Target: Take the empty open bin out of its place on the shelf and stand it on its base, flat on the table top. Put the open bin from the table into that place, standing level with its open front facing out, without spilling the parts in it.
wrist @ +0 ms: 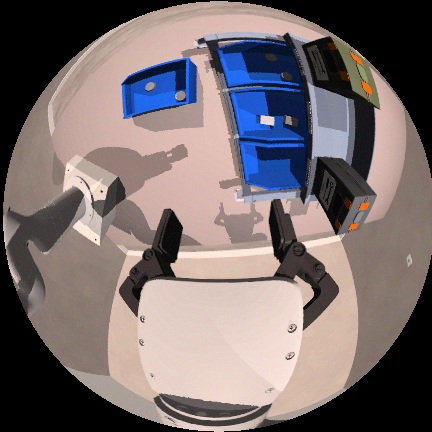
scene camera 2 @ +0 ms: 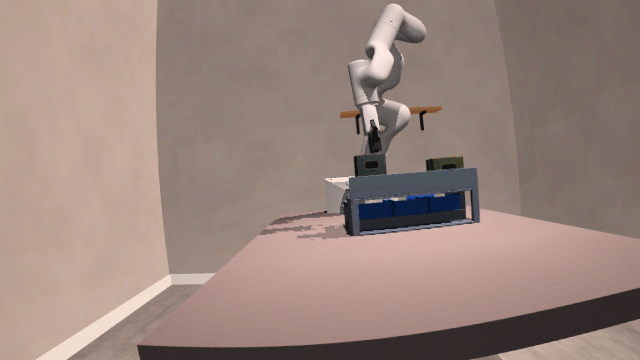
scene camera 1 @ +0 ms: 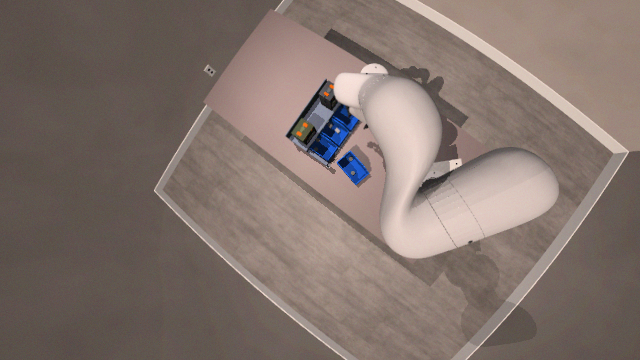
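Note:
The empty blue open bin (scene camera 1: 346,118) (wrist: 272,165) sits in the shelf (scene camera 1: 316,116) (scene camera 2: 415,181) (wrist: 327,142), in the end place nearest my gripper, its open front facing the table side. The other blue open bin (scene camera 1: 359,170) (wrist: 162,103) stands upright on the table in front of the shelf and holds two round grey parts. My gripper (scene camera 2: 374,146) (wrist: 221,213) is open, with nothing between its fingers. It is above the table, beyond the shelf's end and apart from the bins. In scene camera 1 the arm hides most of it.
A middle bin (scene camera 1: 334,135) (wrist: 249,111) with blocky parts and a far-end bin (scene camera 1: 324,150) (wrist: 242,62) with round parts fill the shelf's other places. A dark case (scene camera 1: 327,96) (scene camera 2: 370,166) (wrist: 340,182) and a green case (scene camera 1: 303,131) (scene camera 2: 452,163) (wrist: 356,72) stand on top.

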